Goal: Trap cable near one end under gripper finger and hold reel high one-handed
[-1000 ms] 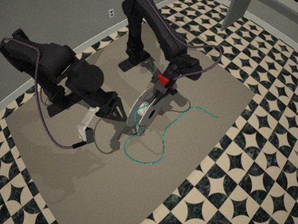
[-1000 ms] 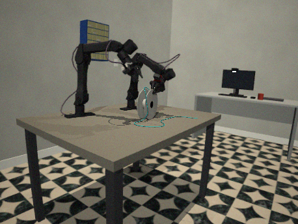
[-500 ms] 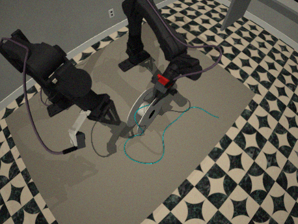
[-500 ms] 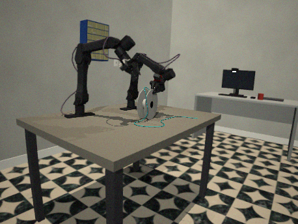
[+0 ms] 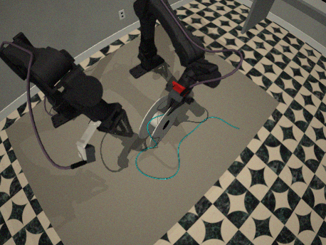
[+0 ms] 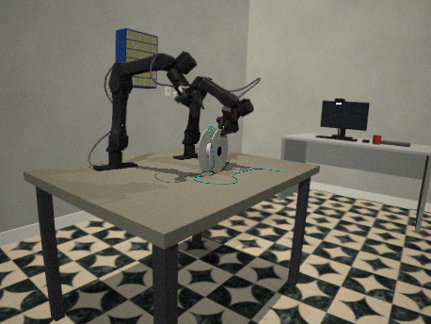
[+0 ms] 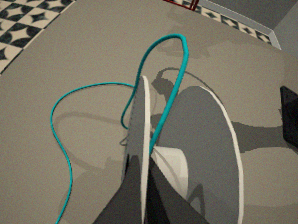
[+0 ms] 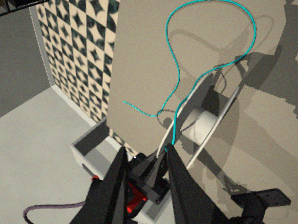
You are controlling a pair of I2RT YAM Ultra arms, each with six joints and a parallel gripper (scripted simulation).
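Right now the white reel is 80 mm below my left hand, 20 mm to the right of it and 20 mm behind it.
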